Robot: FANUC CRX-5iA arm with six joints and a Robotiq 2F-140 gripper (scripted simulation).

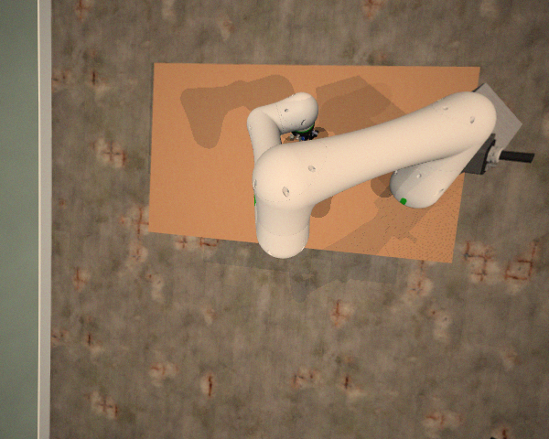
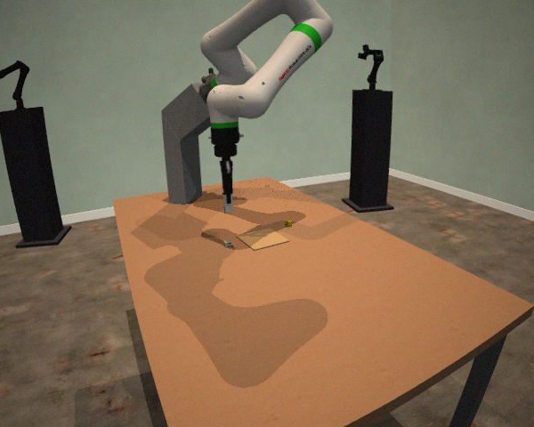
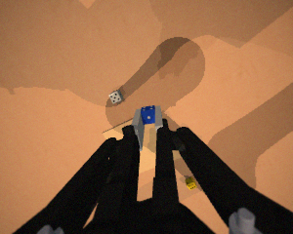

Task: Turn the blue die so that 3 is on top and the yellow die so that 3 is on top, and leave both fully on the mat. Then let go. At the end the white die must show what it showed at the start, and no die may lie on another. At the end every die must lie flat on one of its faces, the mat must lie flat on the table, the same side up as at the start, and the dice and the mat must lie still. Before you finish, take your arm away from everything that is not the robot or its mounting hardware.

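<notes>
Now: the yellow die 240 mm to the left of my hand, 130 mm below it and 70 mm behind it. The rest, counted from my hand: blue die: 30 mm below; white die: 130 mm below, 70 mm ahead, 20 mm to the right; tan mat: 130 mm below, 110 mm to the left, 40 mm ahead.
</notes>
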